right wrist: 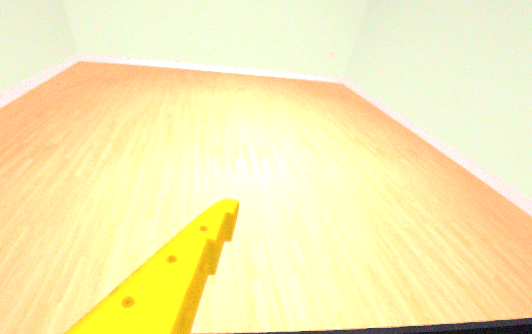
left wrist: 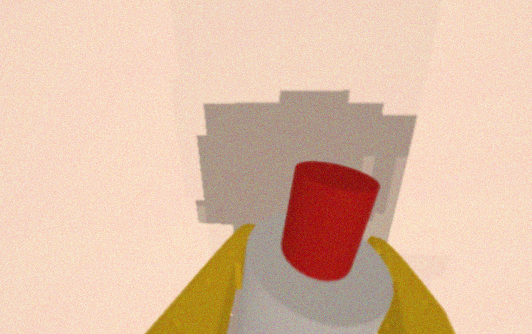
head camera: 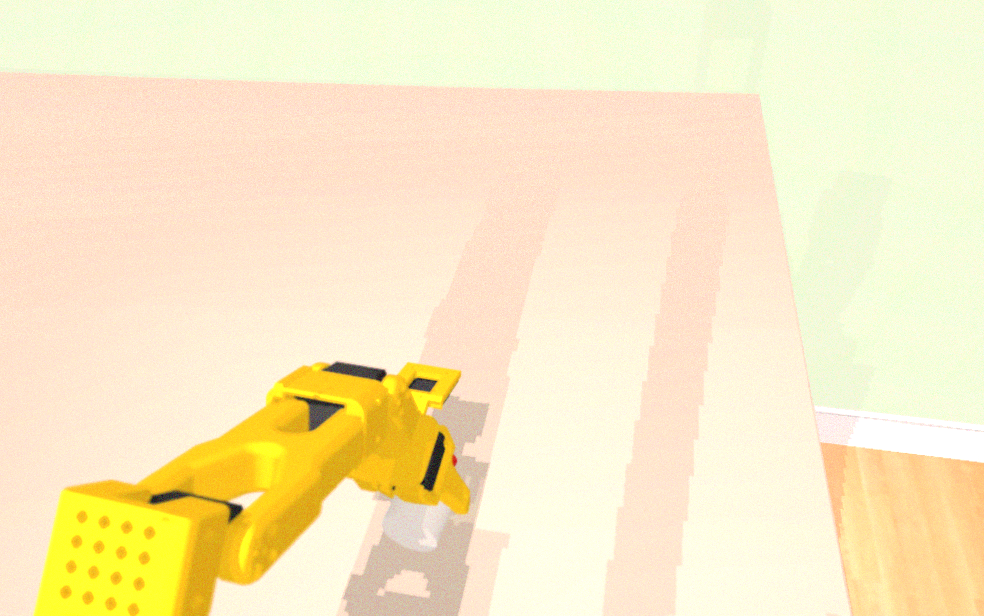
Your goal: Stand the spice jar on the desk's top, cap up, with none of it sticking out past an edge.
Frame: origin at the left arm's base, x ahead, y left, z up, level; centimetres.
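Seen in the pictures: left end effector, tool point: (left wrist: 255, 237) (head camera: 405, 495); right end effector, tool point: (right wrist: 236, 215).
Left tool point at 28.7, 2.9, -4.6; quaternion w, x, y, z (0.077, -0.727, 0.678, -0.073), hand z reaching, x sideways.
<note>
Offsets run from my left tool point to a thing's top centre, as dx, dy, dz. Level surfaces: height alone.
The spice jar @[+0.0, -1.9, +3.1] (head camera: 415, 524) (left wrist: 320, 307) is pale grey with a red cap @[+2.0, -1.8, +2.1] (left wrist: 327, 225). It is cap up over the desk's top @[dz -0.9] (head camera: 617, 159) (left wrist: 90, 125), well inside the right edge in the head view. Whether its base touches the desk cannot be told. My left gripper (head camera: 441, 501) (left wrist: 311, 233) is shut on the jar, with one jaw pressed on each side of its body below the cap. In the head view the gripper hides most of the jar's upper part. My right gripper (right wrist: 231, 206) is fully open over the floor, with one notched jaw showing.
The desk's right edge (head camera: 800, 341) runs down the right of the head view, with wooden floor @[dz -72.9] (head camera: 915, 530) beyond it. A pale green wall (head camera: 435, 43) stands behind the desk. A dark edge (right wrist: 450, 326) crosses the bottom of the right wrist view.
</note>
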